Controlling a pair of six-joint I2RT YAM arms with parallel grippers.
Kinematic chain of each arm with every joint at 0, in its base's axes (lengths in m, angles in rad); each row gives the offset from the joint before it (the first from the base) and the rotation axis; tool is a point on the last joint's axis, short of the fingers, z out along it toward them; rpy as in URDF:
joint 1: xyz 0 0 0.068 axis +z
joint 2: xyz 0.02 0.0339 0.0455 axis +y
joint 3: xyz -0.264 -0.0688 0 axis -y
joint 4: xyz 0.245 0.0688 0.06 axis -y
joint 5: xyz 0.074 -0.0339 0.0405 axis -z
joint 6: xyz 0.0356 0 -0.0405 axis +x
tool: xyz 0 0 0 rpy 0 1.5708 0
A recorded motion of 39 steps. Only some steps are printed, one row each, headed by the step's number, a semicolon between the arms.
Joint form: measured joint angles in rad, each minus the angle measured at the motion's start. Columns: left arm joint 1, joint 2, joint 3, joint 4, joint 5, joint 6; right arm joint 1, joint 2, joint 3, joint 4, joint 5, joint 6.
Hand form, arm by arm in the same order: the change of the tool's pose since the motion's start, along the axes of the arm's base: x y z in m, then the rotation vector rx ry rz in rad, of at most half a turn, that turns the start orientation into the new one. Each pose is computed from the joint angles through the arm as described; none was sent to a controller.
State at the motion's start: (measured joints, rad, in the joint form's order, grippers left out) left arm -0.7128 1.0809 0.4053 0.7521 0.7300 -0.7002; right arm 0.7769 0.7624 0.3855 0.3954 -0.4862 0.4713
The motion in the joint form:
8: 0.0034 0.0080 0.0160 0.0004 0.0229 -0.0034; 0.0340 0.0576 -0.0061 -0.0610 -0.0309 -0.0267
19: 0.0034 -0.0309 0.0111 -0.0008 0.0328 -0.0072; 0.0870 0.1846 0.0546 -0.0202 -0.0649 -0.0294
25: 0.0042 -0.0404 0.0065 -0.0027 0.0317 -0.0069; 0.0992 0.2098 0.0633 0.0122 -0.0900 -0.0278
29: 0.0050 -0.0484 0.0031 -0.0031 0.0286 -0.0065; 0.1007 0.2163 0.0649 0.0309 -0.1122 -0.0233
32: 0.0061 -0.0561 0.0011 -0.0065 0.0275 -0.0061; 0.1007 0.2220 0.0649 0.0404 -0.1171 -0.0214
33: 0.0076 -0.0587 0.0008 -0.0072 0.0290 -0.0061; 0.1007 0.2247 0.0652 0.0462 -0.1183 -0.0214
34: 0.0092 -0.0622 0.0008 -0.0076 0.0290 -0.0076; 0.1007 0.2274 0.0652 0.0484 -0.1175 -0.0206
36: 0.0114 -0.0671 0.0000 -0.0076 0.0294 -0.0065; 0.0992 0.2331 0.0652 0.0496 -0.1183 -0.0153
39: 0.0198 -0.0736 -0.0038 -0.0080 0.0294 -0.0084; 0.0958 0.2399 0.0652 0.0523 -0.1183 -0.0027
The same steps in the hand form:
8: 0.0018 -0.0013 0.0036 -0.0045 -0.0042 -0.0196; -0.0007 0.0097 -0.0182 -0.0952 0.0627 0.0659
19: -0.0031 0.0025 0.0098 -0.0253 -0.0261 -0.0298; 0.0040 0.0326 -0.0158 -0.1141 0.0765 0.1531
25: -0.0042 0.0038 0.0100 -0.0272 -0.0287 -0.0278; 0.0039 0.0377 -0.0143 -0.1017 0.0670 0.1902
29: -0.0051 0.0048 0.0104 -0.0301 -0.0321 -0.0239; 0.0036 0.0389 -0.0131 -0.0902 0.0622 0.2136
32: -0.0058 0.0058 0.0109 -0.0316 -0.0342 -0.0217; 0.0040 0.0396 -0.0132 -0.0870 0.0614 0.2184
33: -0.0059 0.0063 0.0112 -0.0325 -0.0356 -0.0217; 0.0043 0.0399 -0.0130 -0.0846 0.0590 0.2196
34: -0.0060 0.0068 0.0119 -0.0346 -0.0365 -0.0202; 0.0045 0.0402 -0.0133 -0.0848 0.0601 0.2187
36: -0.0063 0.0077 0.0126 -0.0370 -0.0408 -0.0183; 0.0053 0.0406 -0.0143 -0.0868 0.0687 0.2179
39: -0.0059 0.0097 0.0125 -0.0385 -0.0409 -0.0101; 0.0065 0.0409 -0.0154 -0.0870 0.0842 0.2140

